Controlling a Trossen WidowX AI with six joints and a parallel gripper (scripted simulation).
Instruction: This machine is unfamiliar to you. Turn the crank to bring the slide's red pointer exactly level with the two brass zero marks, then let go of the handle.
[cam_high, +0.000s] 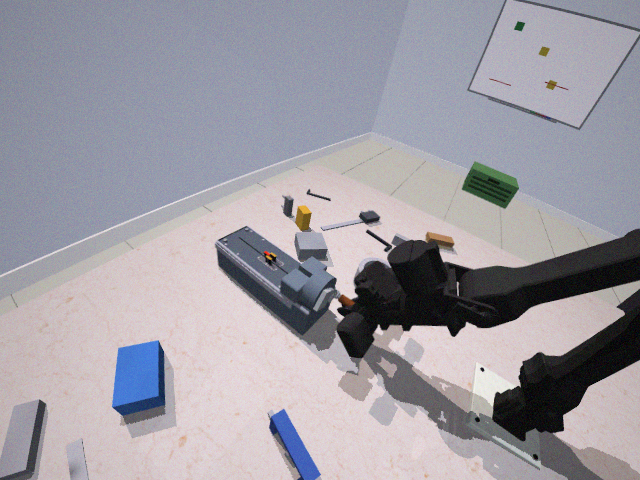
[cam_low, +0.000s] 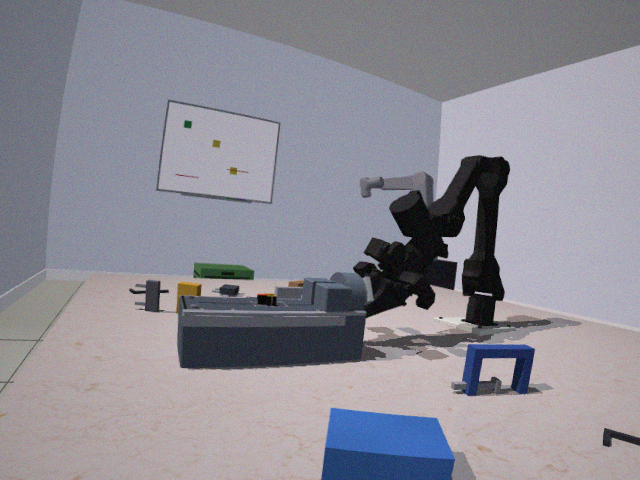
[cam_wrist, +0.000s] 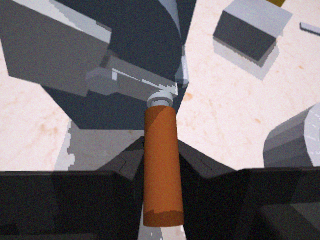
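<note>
My gripper tip is now 3 cm below the brown crank handle and 2 cm past it. Round my gripper tip: blue bracket (23 cm to the left, 7 cm behind, 2 cm below); red pointer (18 cm ahead, 3 cm to the left, 3 cm above); grey block (18 cm ahead, 14 cm to the right, 3 cm below).
</note>
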